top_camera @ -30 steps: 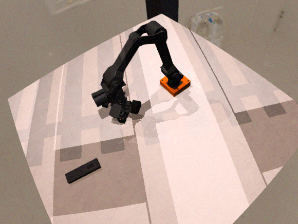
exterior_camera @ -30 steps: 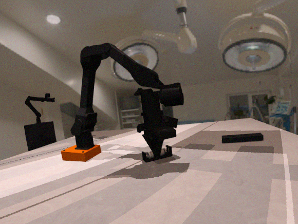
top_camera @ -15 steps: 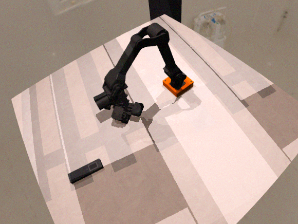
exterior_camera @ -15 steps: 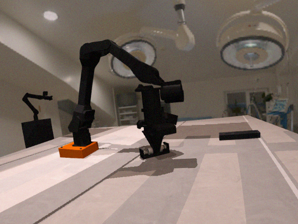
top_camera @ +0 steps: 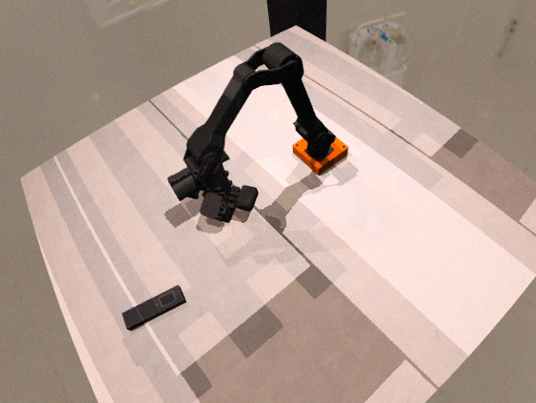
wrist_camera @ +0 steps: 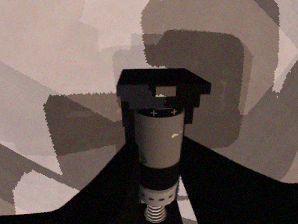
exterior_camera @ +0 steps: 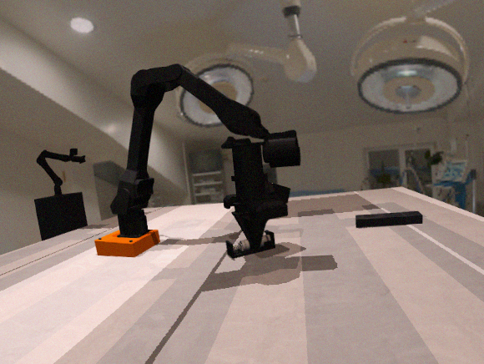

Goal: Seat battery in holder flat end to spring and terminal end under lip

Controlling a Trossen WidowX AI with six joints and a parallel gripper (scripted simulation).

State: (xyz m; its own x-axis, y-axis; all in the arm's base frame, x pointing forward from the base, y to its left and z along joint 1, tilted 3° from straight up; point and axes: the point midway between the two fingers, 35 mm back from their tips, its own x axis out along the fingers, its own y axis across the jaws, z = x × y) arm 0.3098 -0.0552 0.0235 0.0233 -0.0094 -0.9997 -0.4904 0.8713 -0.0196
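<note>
Right now the battery is 1 cm above my gripper tip. From my gripper tip the other things lie so: black remote 32 cm ahead, 9 cm to the left, 1 cm above.
</note>
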